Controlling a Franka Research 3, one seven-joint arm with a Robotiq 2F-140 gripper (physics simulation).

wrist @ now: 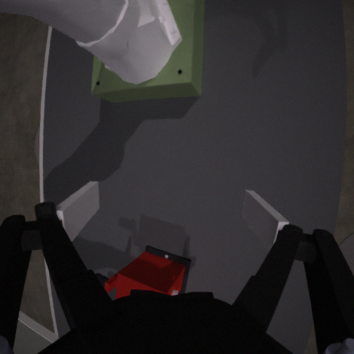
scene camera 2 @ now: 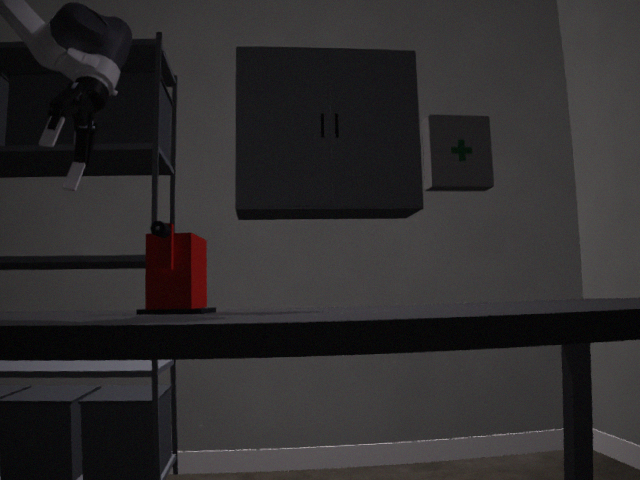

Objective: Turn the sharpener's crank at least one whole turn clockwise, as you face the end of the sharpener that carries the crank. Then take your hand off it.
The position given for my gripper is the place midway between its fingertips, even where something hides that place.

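Observation:
Gripper, mine, visible (wrist: pixel 171 199). Crank (scene camera 2: pixel 164 231), visible.

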